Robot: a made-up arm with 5 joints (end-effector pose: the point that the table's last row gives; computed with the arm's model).
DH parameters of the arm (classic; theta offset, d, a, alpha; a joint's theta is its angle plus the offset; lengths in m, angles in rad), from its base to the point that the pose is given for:
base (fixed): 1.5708 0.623 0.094 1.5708
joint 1: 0 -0.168 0.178 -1.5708
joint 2: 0 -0.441 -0.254 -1.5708
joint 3: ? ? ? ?
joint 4: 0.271 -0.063 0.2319 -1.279
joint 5: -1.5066 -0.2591 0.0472 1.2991
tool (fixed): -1.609 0.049 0 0
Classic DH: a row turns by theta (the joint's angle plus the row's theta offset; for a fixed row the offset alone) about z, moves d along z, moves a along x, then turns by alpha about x.
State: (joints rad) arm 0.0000 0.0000 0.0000 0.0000 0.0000
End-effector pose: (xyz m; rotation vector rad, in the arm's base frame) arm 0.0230 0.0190 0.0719 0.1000 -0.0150 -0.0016
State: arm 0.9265 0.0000 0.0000 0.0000 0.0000
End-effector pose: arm 0.0230 0.4896 0.2321 1.0264 -0.0133 -0.0085
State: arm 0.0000 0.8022 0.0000 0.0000 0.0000
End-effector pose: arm 0.1466 0.2334 0.0719 0.1005 0.0259 0.7999
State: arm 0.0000 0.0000 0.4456 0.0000 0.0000
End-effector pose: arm 0.0230 -0.0285 0.0822 -0.3456 -0.0151 0.0018
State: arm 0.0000 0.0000 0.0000 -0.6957 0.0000
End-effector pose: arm 0.1323 0.0097 0.2547 0.3033 -0.6685 -0.1279
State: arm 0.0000 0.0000 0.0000 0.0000 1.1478
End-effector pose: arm 0.0044 0.0403 0.0052 -1.0081 -0.0694 0.2932
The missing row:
joint 3: 1.3322 0.0165 -0.1407 1.268
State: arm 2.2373 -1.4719 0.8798 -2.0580 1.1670
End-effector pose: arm -0.1475 0.1665 0.6567 -0.3336 0.5118 -1.0293
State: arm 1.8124 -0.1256 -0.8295 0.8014 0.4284
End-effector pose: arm -0.2418 0.6716 0.8176 2.0466 -0.1660 0.8105
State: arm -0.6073 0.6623 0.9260 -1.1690 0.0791
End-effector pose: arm 0.1345 0.1628 0.2330 -0.5720 -0.9374 1.2130
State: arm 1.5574 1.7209 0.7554 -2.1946 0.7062
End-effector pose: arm -0.1361 0.1257 0.9340 -1.9408 2.0448 0.7169
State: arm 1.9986 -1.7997 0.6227 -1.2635 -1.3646
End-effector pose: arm -0.4653 0.2914 0.6579 1.4719 -0.1361 -2.0612
